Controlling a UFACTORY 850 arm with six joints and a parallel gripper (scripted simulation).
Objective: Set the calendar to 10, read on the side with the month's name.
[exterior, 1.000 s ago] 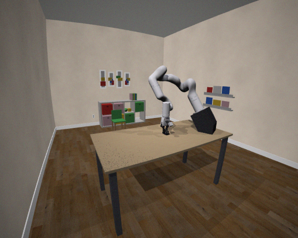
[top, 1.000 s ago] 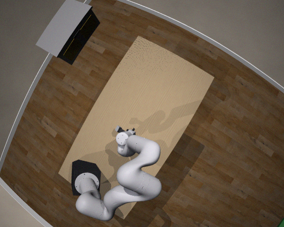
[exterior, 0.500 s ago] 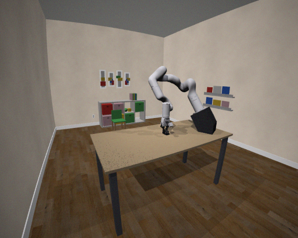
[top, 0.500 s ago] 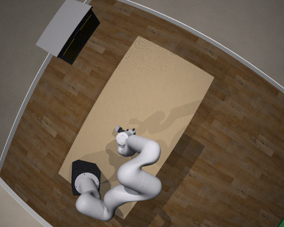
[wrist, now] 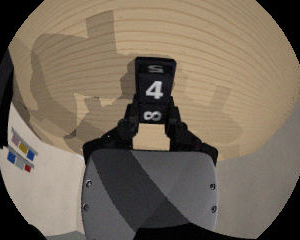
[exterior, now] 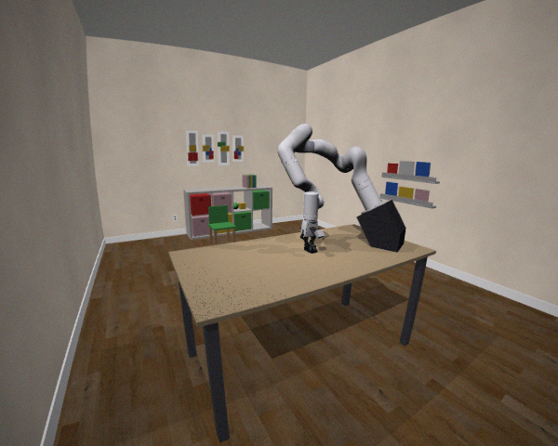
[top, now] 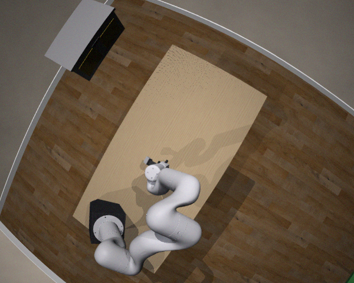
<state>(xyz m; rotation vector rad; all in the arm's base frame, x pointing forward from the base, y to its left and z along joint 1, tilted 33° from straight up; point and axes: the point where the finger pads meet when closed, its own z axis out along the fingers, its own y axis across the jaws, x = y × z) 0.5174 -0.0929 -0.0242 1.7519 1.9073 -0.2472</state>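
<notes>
My hand is 30 mm above the tray and 20 mm to the right of it.
</notes>
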